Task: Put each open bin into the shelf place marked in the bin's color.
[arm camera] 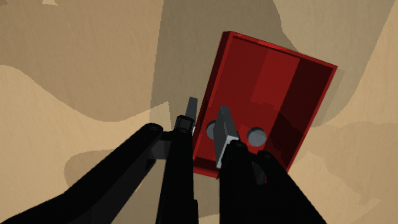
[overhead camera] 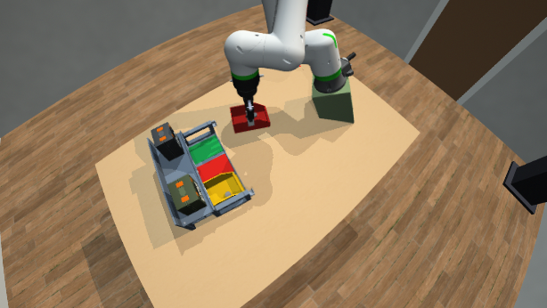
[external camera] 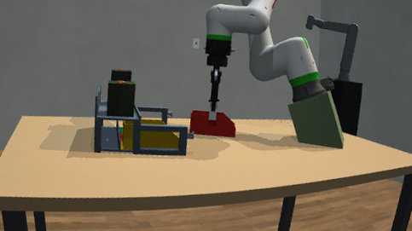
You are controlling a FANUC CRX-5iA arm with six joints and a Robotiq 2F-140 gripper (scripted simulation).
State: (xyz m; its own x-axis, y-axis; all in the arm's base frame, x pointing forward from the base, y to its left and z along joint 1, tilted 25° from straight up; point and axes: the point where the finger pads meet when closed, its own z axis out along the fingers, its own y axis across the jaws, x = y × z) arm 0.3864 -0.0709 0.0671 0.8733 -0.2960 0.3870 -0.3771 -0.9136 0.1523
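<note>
Now: the red bin 60 mm below my hand, 40 mm to the right of it and 20 mm behind it. Also, from my hand: yellow bin 280 mm ahead, 190 mm to the left, 50 mm below.
</note>
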